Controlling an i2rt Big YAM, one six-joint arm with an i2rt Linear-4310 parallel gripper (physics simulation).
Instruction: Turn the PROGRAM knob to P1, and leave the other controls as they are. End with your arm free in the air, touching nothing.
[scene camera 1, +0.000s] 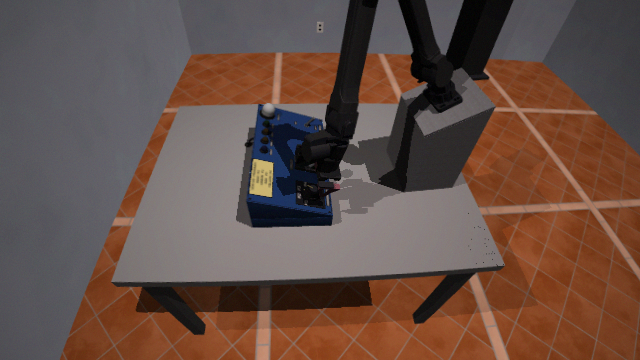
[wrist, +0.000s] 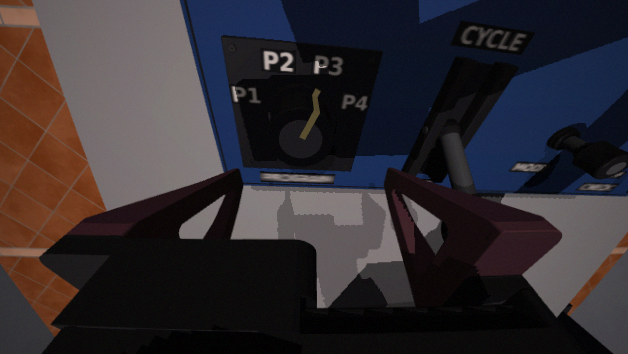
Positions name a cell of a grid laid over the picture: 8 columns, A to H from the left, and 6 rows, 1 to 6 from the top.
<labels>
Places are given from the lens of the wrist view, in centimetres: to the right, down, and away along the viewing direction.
my gripper (wrist: D3): 0, 0, 13
blue control panel (wrist: G2): 15, -7, 14
</labels>
